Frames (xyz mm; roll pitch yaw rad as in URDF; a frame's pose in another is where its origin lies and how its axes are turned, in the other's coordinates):
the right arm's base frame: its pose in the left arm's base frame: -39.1 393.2 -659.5 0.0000 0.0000 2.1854
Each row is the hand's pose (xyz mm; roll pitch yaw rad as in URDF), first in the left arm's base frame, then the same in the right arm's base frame.
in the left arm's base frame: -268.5 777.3 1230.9 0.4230 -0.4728 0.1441
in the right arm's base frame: 446.1 -34.1 1890.4 0.4230 -0.4728 -2.0413
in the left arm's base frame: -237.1 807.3 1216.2 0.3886 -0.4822 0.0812
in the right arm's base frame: 452.5 -77.0 1875.7 0.3886 -0.4822 -2.1042
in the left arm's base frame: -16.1 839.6 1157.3 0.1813 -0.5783 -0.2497
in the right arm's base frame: 351.4 -276.2 1816.8 0.1813 -0.5783 -2.4351
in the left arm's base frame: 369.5 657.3 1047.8 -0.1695 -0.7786 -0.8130
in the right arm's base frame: -19.8 -486.1 1707.3 -0.1695 -0.7786 -2.9984
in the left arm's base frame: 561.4 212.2 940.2 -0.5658 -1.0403 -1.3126
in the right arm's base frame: -494.1 -386.2 1599.7 -0.5658 -1.0403 2.7852
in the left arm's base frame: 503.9 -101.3 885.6 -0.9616 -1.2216 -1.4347
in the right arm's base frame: -717.1 -158.5 1545.1 -0.9616 -1.2216 2.6631
